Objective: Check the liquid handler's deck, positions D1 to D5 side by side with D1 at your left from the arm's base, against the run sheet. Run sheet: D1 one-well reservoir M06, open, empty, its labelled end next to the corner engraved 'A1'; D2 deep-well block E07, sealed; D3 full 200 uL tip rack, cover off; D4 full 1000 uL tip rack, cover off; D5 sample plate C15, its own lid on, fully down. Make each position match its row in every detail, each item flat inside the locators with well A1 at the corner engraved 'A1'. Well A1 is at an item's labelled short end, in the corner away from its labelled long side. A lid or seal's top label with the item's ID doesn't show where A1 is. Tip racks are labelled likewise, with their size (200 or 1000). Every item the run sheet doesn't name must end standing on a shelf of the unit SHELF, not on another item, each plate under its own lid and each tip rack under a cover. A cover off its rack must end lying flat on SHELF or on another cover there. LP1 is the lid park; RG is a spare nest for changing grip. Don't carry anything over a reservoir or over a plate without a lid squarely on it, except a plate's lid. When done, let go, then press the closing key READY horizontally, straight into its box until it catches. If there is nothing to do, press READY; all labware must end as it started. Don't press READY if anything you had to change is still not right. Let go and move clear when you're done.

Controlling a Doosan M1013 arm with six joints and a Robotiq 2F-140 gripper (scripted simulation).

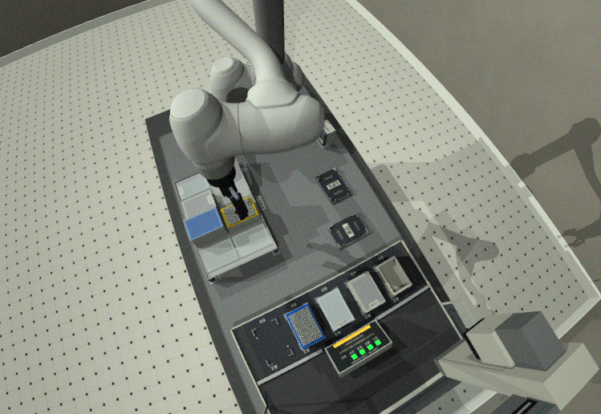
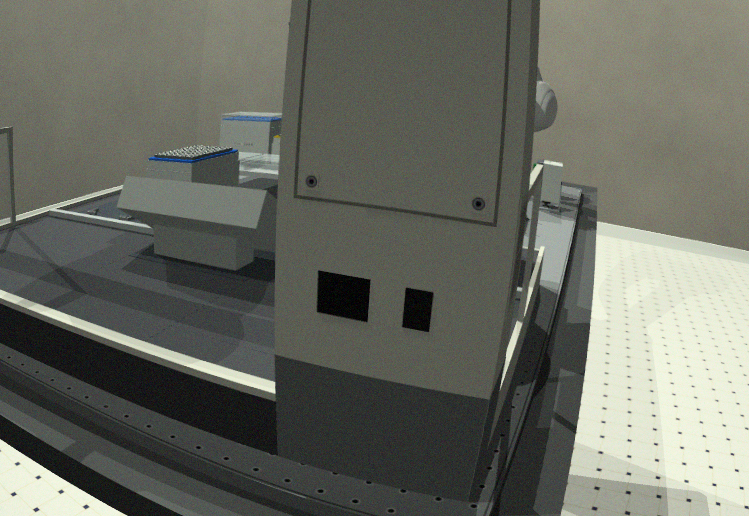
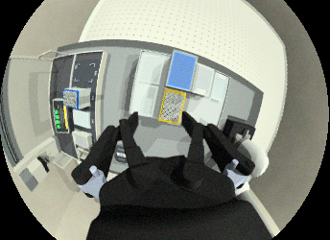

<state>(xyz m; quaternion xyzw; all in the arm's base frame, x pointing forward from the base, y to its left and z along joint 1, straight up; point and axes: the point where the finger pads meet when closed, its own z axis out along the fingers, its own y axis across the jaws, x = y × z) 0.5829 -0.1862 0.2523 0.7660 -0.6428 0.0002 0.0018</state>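
Right now my hand is 420 mm short of the flat lid, 250 mm above it and 150 mm to the right of it. The rest, counted from my hand: blue-rimmed tip rack: 420 mm ahead, 200 mm below, 30 mm to the left; shelf unit: 260 mm below, 110 mm behind, 60 mm to the right; yellow-rimmed tip rack: 210 mm below, 60 mm behind, 10 mm to the left.
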